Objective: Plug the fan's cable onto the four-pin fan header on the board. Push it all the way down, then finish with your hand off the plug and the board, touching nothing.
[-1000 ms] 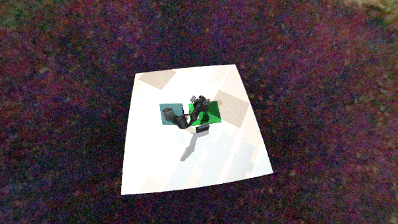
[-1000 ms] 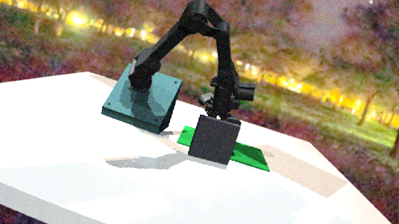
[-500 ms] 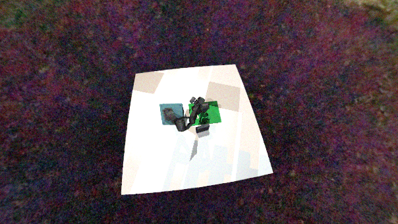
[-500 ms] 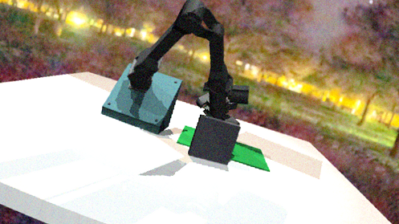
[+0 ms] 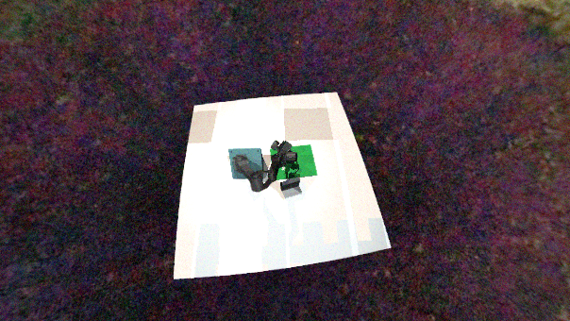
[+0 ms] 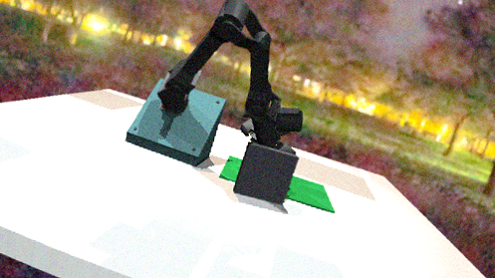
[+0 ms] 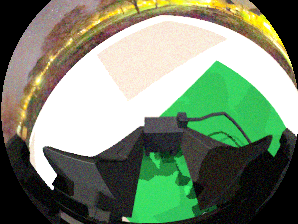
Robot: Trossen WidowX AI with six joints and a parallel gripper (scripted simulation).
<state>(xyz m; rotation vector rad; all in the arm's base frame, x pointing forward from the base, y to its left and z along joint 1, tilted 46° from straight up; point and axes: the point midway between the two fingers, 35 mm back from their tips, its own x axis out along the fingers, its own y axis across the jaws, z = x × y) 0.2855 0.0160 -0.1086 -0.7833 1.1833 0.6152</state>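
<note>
My gripper tip is 90 mm to the left of the green board, 60 mm above it and 40 mm short of it. The rest, counted from my gripper tip: black fan 260 mm to the right, 20 mm above; then dark plug 10 mm below.
</note>
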